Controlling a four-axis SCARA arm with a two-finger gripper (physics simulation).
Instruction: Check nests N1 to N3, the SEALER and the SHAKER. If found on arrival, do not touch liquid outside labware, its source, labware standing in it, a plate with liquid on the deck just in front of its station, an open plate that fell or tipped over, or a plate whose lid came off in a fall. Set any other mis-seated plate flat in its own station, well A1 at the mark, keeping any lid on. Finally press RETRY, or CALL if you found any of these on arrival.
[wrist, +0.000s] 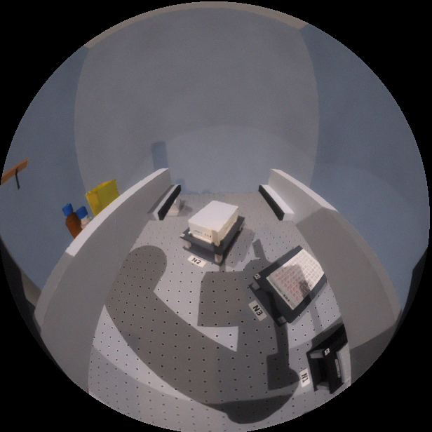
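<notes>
My gripper (219, 177) is shut as far as it goes, with its two broad pads standing apart and no labware between them. Ahead and below, a white, box-like plate (214, 220) sits on the dark nest N2 (204, 251) and looks level. To the right, a plate with reddish wells (296, 280) lies on the dark nest N3 (281, 316), roughly in line with it; whether it has a clear lid I cannot tell. At the lower right, nest N1 (320, 367) is partly hidden by the right jaw, and a pale plate edge shows in it. The SEALER, SHAKER and buttons do not show.
Beyond the left jaw are a yellow container (102, 196), a brown bottle with a blue cap (73, 226) and a white bottle (85, 218). A small white object (176, 207) is behind the left pad. The perforated deck (165, 345) carries broad shadows. Walls rise behind.
</notes>
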